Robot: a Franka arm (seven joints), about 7 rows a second.
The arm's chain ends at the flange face. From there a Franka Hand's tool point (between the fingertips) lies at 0.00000 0.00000 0.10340 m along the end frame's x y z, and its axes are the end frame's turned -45 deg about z.
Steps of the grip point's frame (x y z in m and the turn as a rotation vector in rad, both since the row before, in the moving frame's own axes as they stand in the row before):
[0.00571 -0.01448 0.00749 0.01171 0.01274 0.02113]
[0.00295 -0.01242 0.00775 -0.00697 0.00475 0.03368]
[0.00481 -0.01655 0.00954 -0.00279 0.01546 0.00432]
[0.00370 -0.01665 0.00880 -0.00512 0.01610 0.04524]
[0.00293 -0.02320 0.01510 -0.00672 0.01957 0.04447]
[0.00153 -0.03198 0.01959 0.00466 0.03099 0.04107]
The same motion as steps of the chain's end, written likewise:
[-0.00630 -0.01249 0.00751 0.01729 0.00073 0.02113]
[-0.00755 -0.01104 0.00775 -0.00157 0.00829 0.03368]
[-0.00964 -0.01418 0.00955 0.00896 0.01290 0.00432]
[-0.01073 -0.01362 0.00881 0.00776 0.01500 0.04524]
[-0.01628 -0.01758 0.01512 0.00909 0.01859 0.04447]
[-0.02351 -0.02113 0.01964 0.02521 0.01862 0.04107]

